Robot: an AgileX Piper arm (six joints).
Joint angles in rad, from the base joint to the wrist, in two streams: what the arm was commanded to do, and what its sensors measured. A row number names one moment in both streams.
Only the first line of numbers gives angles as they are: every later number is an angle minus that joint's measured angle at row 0.
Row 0, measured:
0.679, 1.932, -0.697, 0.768, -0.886, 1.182
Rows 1 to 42, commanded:
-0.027, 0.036, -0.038, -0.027, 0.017, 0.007
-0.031, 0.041, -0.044, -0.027, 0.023, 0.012
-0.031, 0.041, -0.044, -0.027, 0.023, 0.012
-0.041, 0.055, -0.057, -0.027, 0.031, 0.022
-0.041, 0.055, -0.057, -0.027, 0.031, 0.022
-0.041, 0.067, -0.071, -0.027, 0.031, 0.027
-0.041, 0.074, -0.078, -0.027, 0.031, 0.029
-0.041, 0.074, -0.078, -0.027, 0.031, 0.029
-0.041, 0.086, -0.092, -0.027, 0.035, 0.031
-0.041, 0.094, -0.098, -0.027, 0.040, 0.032
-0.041, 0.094, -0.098, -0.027, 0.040, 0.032
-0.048, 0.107, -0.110, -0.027, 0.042, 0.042
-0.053, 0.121, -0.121, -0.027, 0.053, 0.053
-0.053, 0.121, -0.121, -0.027, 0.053, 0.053
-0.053, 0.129, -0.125, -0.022, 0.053, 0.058
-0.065, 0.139, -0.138, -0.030, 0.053, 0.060
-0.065, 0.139, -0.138, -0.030, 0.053, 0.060
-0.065, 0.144, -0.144, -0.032, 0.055, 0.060
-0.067, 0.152, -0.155, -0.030, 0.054, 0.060
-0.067, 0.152, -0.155, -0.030, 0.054, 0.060
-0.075, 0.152, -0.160, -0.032, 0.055, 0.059
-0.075, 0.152, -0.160, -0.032, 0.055, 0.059
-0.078, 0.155, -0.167, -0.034, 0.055, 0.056
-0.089, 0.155, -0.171, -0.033, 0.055, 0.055
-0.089, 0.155, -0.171, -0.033, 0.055, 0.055
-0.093, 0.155, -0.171, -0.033, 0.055, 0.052
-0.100, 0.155, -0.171, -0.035, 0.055, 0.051
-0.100, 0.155, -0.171, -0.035, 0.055, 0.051
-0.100, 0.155, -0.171, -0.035, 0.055, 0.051
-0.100, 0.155, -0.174, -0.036, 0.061, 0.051
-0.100, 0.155, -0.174, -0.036, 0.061, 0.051
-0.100, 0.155, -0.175, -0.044, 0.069, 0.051
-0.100, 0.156, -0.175, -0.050, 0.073, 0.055
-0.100, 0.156, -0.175, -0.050, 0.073, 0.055
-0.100, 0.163, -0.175, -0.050, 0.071, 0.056
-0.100, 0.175, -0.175, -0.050, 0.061, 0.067
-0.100, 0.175, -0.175, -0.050, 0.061, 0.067
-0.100, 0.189, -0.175, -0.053, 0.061, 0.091
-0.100, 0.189, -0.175, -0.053, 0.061, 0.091
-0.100, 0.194, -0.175, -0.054, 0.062, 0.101
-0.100, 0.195, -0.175, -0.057, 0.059, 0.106
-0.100, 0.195, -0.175, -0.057, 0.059, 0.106
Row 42, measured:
-0.098, 0.194, -0.167, -0.041, 0.059, 0.086
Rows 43 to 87, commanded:
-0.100, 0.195, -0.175, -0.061, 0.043, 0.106
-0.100, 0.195, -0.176, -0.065, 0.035, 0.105
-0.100, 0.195, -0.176, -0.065, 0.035, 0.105
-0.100, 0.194, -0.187, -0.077, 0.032, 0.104
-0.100, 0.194, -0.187, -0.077, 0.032, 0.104
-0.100, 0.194, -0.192, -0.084, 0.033, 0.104
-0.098, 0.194, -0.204, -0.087, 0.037, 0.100
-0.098, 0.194, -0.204, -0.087, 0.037, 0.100
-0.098, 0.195, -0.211, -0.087, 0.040, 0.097
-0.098, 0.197, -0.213, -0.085, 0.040, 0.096
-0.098, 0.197, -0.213, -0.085, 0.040, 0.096
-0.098, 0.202, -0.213, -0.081, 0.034, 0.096
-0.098, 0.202, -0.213, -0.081, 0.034, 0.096
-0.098, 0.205, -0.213, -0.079, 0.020, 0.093
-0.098, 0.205, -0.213, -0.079, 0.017, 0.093
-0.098, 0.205, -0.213, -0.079, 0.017, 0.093
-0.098, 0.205, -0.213, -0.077, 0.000, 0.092
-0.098, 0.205, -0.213, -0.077, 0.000, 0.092
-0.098, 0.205, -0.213, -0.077, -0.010, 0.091
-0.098, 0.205, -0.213, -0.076, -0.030, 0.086
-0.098, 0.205, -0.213, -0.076, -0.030, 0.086
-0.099, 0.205, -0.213, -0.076, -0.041, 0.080
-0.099, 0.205, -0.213, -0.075, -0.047, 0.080
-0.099, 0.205, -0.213, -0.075, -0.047, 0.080
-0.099, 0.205, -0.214, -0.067, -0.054, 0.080
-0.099, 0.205, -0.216, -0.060, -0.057, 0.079
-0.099, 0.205, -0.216, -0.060, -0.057, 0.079
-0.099, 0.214, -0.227, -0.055, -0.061, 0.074
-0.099, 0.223, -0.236, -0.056, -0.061, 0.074
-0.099, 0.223, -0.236, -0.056, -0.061, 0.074
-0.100, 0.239, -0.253, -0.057, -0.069, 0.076
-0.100, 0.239, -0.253, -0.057, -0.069, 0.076
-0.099, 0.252, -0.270, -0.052, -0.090, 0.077
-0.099, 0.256, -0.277, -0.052, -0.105, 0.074
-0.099, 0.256, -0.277, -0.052, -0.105, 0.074
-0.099, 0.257, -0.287, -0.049, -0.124, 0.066
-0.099, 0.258, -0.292, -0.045, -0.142, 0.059
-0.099, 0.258, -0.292, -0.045, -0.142, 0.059
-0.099, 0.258, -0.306, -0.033, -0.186, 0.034
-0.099, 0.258, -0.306, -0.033, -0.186, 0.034
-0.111, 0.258, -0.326, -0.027, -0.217, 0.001
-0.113, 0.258, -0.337, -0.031, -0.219, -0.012
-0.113, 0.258, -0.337, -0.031, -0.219, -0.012
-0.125, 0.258, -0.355, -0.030, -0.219, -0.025
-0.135, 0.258, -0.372, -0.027, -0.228, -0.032
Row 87, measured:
-0.086, 0.277, -0.279, 0.046, -0.013, -0.006
